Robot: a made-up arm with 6 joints. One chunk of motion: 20 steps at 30 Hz.
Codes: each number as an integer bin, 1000 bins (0 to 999) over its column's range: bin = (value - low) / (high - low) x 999, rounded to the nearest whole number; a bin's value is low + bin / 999 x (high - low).
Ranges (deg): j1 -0.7..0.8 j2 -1..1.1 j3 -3.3..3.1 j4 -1.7..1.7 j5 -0.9..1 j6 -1.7..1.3
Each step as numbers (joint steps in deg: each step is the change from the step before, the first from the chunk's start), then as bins.
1 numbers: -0.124 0.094 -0.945 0.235 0.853 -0.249
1 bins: 384 520 368 569 922 483
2 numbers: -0.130 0.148 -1.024 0.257 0.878 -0.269
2 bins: 380 546 355 575 935 477
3 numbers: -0.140 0.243 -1.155 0.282 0.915 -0.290
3 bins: 373 591 335 582 954 470
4 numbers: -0.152 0.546 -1.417 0.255 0.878 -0.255
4 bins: 365 735 294 574 935 481
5 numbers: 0.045 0.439 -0.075 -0.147 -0.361 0.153
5 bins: 496 685 503 456 283 617
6 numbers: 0.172 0.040 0.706 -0.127 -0.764 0.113
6 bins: 581 495 625 462 72 604
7 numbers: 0.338 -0.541 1.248 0.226 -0.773 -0.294
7 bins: 691 218 710 566 67 468
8 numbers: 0.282 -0.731 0.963 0.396 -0.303 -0.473
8 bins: 654 128 665 616 314 409
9 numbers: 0.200 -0.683 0.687 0.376 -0.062 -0.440
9 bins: 599 151 622 610 441 420
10 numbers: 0.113 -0.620 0.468 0.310 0.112 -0.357
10 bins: 541 181 588 591 532 447
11 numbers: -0.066 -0.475 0.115 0.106 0.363 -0.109
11 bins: 422 250 533 531 664 530
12 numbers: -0.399 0.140 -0.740 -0.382 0.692 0.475
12 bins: 200 542 400 387 837 724
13 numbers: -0.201 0.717 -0.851 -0.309 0.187 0.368
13 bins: 332 817 382 409 572 689
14 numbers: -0.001 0.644 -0.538 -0.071 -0.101 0.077
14 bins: 466 782 431 479 420 592
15 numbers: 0.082 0.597 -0.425 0.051 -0.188 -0.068
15 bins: 521 760 449 514 374 543
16 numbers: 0.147 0.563 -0.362 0.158 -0.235 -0.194
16 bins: 564 744 459 546 350 501
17 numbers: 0.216 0.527 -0.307 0.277 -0.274 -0.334
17 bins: 610 726 467 581 329 455
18 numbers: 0.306 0.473 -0.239 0.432 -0.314 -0.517
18 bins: 670 701 478 626 308 394
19 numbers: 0.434 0.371 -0.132 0.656 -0.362 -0.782
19 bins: 755 652 495 692 283 306
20 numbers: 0.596 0.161 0.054 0.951 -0.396 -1.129
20 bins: 863 552 524 779 265 190
